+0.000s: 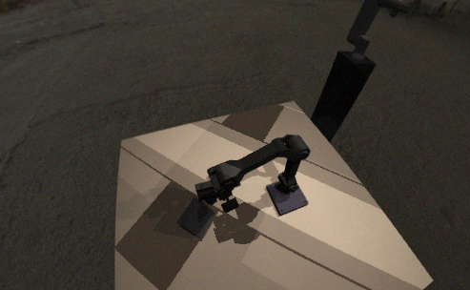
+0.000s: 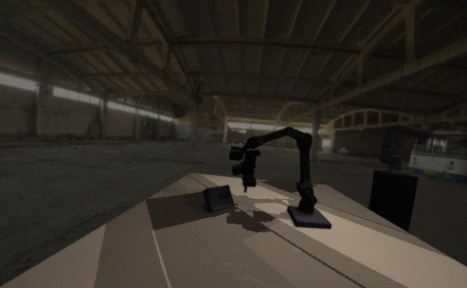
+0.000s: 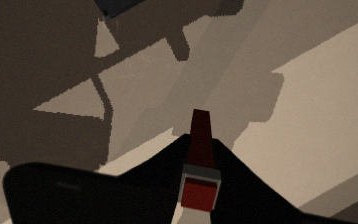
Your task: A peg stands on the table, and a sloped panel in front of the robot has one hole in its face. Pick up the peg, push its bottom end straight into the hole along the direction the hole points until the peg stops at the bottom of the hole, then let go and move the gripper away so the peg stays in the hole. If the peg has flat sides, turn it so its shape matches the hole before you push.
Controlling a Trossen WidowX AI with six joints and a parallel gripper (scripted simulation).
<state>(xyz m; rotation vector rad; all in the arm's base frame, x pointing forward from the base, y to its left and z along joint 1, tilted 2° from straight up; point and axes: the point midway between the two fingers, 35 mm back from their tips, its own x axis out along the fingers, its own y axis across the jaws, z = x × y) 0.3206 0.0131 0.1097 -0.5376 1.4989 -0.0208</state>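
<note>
My gripper tip is now 12 cm short of the panel, 9 cm to the right of it and 6 cm above it. The rest, counted from my gripper tip: red square peg 2 cm above, 1 cm to the left.
</note>
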